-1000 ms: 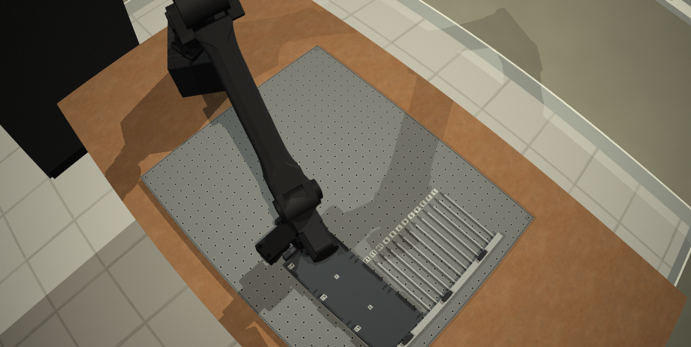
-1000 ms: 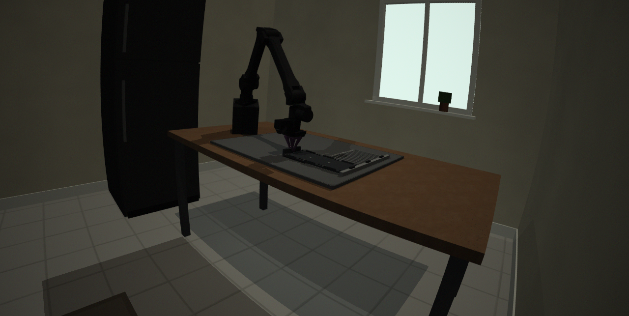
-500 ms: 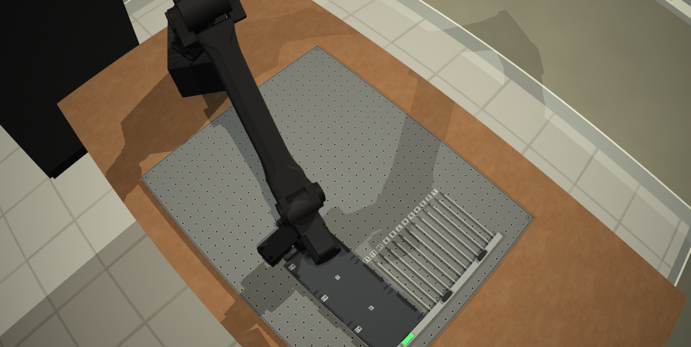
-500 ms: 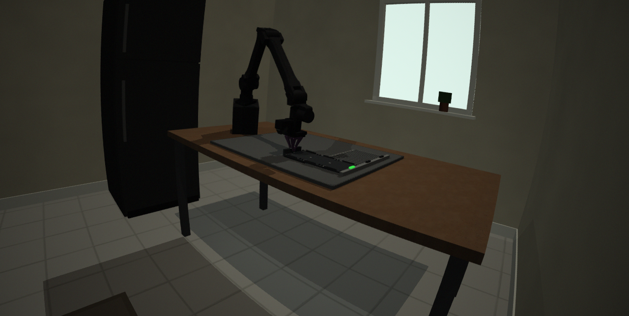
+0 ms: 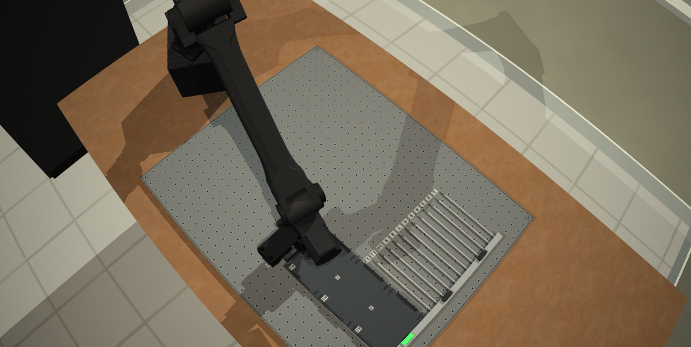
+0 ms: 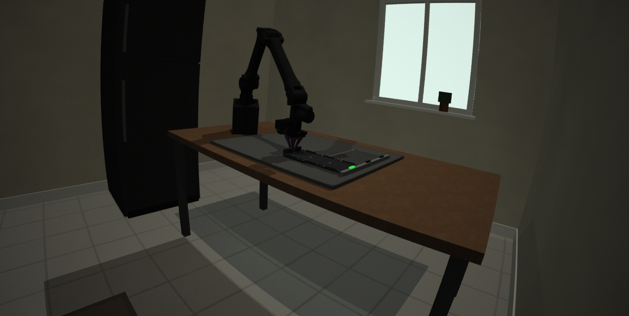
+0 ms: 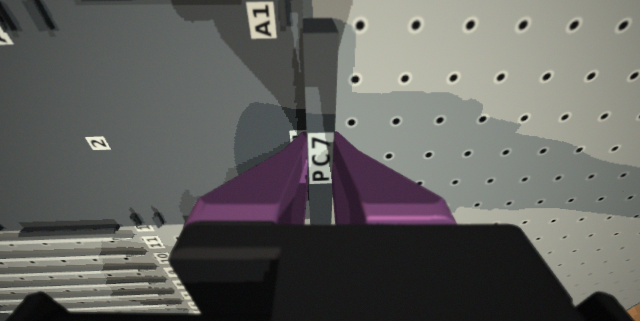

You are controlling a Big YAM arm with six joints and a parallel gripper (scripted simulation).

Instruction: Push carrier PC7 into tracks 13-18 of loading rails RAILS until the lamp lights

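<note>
Now: the carrier PC7 160 mm ahead of my hand, 30 mm to the right of it and 10 mm below it.
</note>
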